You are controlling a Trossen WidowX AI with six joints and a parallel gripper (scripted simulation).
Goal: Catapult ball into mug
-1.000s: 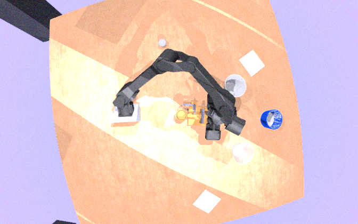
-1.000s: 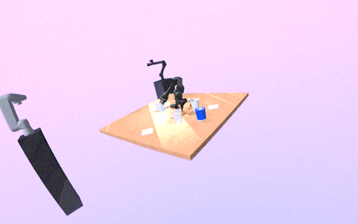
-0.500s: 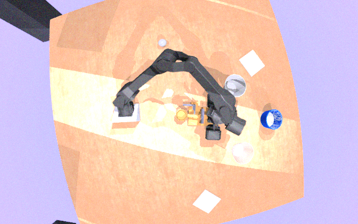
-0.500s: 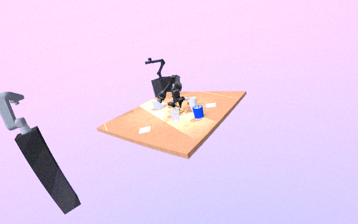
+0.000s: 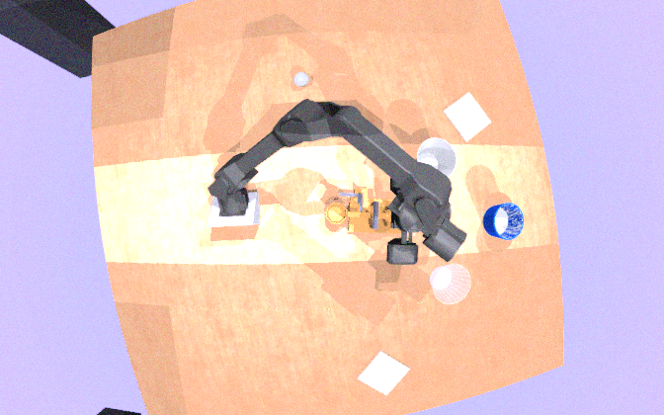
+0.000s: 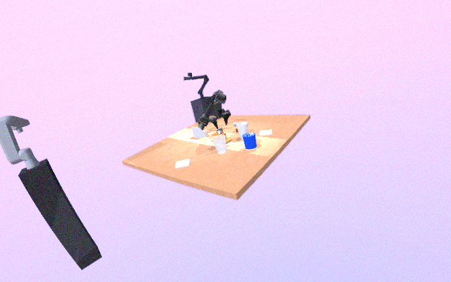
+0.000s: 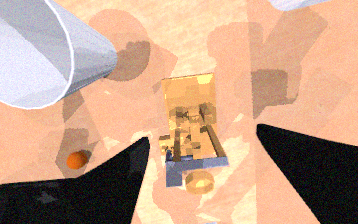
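The orange ball is 23 cm to the left of my gripper tip, 11 cm below it and 7 cm behind it. Round my gripper tip: translucent white cup (16 cm to the right, 12 cm ahead, 10 cm below); wooden catapult (7 cm below, 7 cm behind, 3 cm to the left); blue mug (29 cm ahead, 10 cm below, 3 cm to the right).
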